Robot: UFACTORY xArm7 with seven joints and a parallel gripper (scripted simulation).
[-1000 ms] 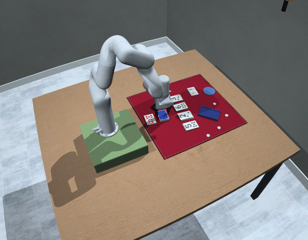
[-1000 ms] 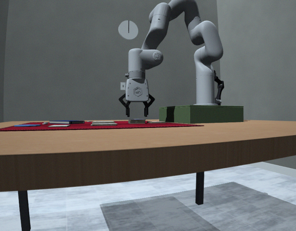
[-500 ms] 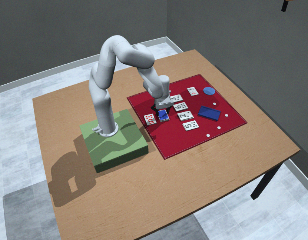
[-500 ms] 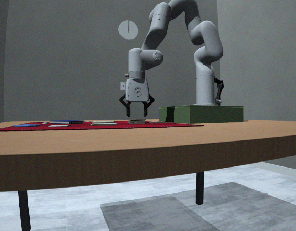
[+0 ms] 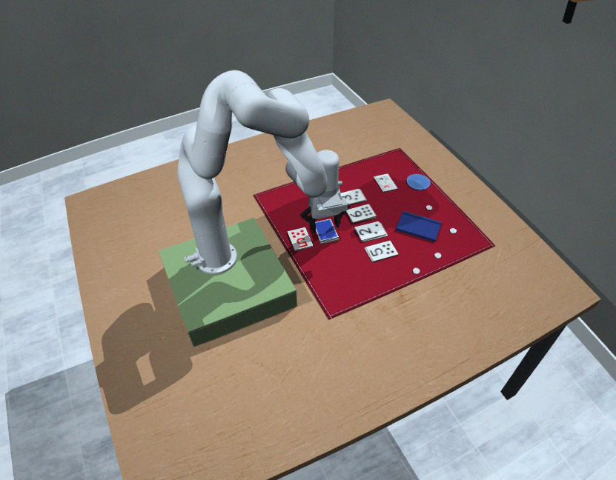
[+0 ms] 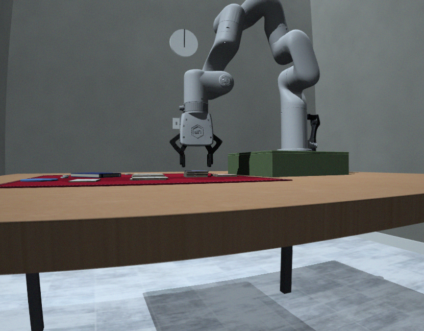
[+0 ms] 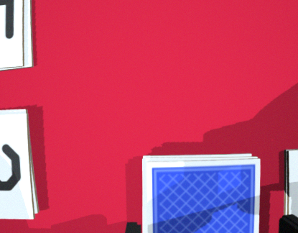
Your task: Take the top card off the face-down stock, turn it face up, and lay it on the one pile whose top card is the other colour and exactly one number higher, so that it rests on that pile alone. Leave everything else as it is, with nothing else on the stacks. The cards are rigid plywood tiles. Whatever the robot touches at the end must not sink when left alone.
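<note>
Now: the card 30 mm below my hand. From my hand the other things lie so: red mat: 170 mm ahead, 10 mm to the right, 60 mm below.
</note>
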